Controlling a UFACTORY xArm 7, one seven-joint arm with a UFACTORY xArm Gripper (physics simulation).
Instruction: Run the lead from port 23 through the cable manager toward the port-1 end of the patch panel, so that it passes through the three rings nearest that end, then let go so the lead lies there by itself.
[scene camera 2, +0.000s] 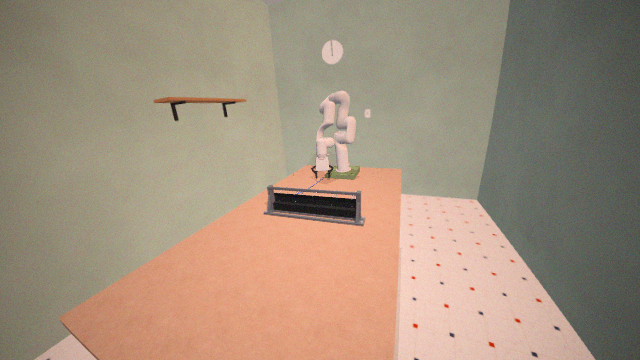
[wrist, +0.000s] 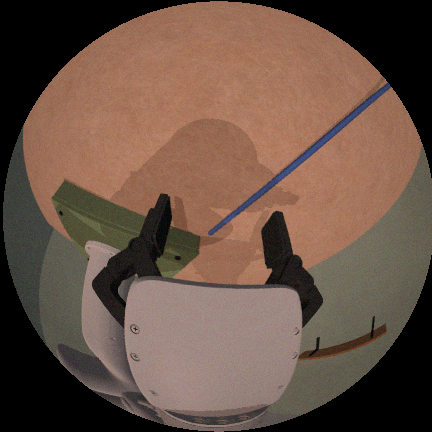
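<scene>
The blue lead (scene camera 2: 310, 186) (wrist: 300, 160) runs straight from the patch panel to its free end near the arm's base. My gripper (scene camera 2: 323, 178) (wrist: 220, 212) is open. In the wrist view the lead's free end shows in the gap between the spread fingers, touching neither; its height relative to the fingertips is hard to tell. The black patch panel (scene camera 2: 316, 203) stands in a grey frame (scene camera 2: 358, 207), with the lead meeting it left of its middle in the scene view. Port numbers and the rings of the cable manager are too small to tell.
The arm stands on a green base block (scene camera 2: 352, 173) (wrist: 95, 204), close beside the left finger in the wrist view. The table (scene camera 2: 280, 280) (wrist: 200, 60) has its right edge along the tiled floor. A wall shelf (scene camera 2: 200, 100) (wrist: 350, 345) hangs at the left in the scene view.
</scene>
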